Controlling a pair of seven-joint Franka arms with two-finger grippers.
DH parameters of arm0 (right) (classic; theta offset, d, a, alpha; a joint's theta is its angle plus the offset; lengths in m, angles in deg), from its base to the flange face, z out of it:
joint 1: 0 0.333 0 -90
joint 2: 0 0 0 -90
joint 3: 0 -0.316 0.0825 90
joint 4: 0 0 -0.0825 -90
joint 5: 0 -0.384 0 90
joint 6: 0 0 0.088 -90
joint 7: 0 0.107 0 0
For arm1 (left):
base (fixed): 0 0 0 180
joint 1: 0 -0.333 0 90
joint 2: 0 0 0 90
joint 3: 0 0.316 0.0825 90
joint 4: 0 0 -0.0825 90
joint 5: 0 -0.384 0 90
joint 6: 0 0 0.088 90
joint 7: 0 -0.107 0 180
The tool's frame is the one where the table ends.
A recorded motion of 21 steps. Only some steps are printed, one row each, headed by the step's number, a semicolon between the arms.
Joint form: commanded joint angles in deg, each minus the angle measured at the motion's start. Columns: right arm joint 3, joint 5, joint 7, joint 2, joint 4, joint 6, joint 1; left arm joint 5, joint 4, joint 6, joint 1, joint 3, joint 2, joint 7.
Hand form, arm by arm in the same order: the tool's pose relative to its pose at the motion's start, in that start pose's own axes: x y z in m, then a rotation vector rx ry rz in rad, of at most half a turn. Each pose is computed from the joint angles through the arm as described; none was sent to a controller.
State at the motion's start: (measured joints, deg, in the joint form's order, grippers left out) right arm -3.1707 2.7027 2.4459 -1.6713 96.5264 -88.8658 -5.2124; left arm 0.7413 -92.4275 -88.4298 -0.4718 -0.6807 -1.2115 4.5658
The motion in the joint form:
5: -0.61 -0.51 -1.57 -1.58 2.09 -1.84 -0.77; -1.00 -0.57 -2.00 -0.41 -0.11 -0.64 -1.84
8: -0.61 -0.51 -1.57 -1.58 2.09 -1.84 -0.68; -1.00 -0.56 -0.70 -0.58 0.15 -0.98 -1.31
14: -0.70 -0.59 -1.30 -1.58 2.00 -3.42 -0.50; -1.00 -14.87 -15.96 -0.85 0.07 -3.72 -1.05
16: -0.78 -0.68 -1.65 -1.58 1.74 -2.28 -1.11; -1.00 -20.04 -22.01 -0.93 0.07 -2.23 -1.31
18: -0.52 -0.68 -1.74 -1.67 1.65 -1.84 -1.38; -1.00 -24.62 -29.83 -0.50 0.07 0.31 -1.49
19: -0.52 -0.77 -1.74 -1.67 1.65 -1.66 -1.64; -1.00 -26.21 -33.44 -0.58 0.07 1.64 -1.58
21: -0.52 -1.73 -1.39 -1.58 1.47 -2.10 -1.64; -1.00 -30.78 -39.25 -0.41 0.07 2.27 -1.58
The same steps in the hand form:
5: -0.0057 0.0001 0.0004 0.0077 0.0228 -0.0248; 0.0005 -0.0046 -0.0044 0.0152 0.0372 0.0267
8: -0.0057 -0.0007 0.0004 0.0076 0.0229 -0.0263; -0.0035 -0.0090 -0.0056 0.0157 0.0207 0.0098
14: -0.0029 -0.0034 -0.0030 0.0095 0.0522 -0.0261; -0.0007 -0.0112 0.0644 0.0120 0.0850 0.0033
16: -0.0047 0.0015 -0.0031 0.0111 0.0363 -0.0229; 0.0061 -0.0122 0.1122 0.0124 0.0744 0.0069
18: -0.0059 0.0066 -0.0037 0.0119 0.0314 -0.0152; 0.0149 -0.0081 0.1618 0.0111 0.0865 0.0182
19: -0.0061 0.0088 -0.0033 0.0138 0.0280 -0.0107; 0.0191 -0.0088 0.1817 0.0101 0.0985 0.0187
21: -0.0049 0.0071 -0.0047 0.0310 0.0369 -0.0045; 0.0133 -0.0079 0.2156 0.0091 0.1091 0.0221

